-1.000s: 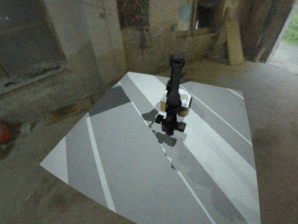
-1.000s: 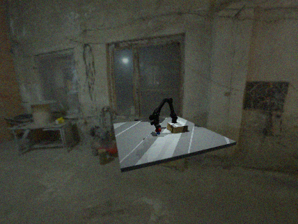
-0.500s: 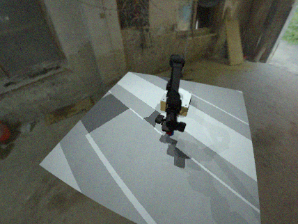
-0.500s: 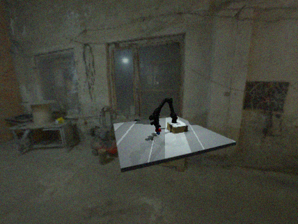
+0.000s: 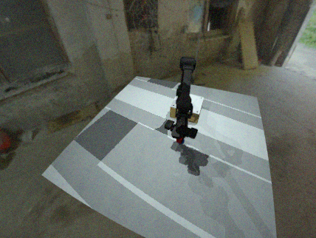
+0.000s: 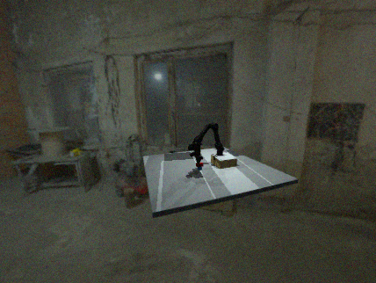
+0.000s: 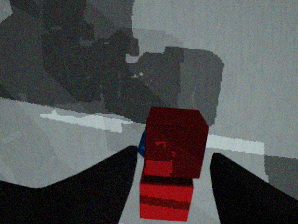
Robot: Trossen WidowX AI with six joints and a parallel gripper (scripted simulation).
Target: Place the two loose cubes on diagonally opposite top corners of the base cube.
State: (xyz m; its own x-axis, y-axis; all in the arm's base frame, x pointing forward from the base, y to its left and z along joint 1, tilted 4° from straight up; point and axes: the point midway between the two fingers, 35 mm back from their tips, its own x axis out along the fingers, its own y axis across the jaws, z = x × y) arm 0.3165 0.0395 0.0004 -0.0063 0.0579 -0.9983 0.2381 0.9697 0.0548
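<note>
My gripper tip is now 5 cm above the blue base cube, 2 cm past it and 1 cm to the right of it.
</note>
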